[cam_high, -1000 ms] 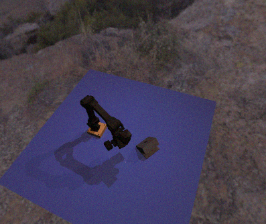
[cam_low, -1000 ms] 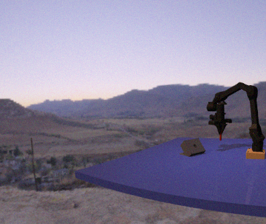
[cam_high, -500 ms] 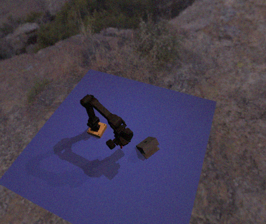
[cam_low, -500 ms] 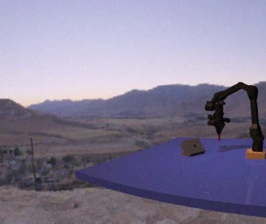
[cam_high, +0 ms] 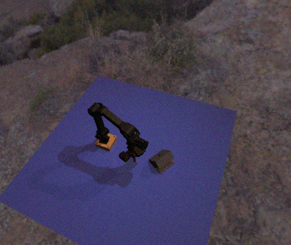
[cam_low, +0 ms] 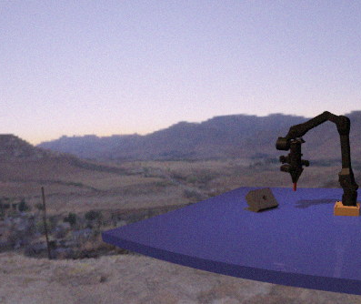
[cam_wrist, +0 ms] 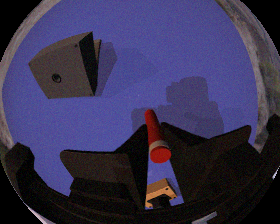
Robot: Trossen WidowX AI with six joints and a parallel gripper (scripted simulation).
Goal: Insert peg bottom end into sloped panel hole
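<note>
Now: gripper tip 16 cm short of the sloped panel, 8 cm to the right of it and 8 cm above it. The rest, counted from my gripper tip: peg 2 cm above.
</note>
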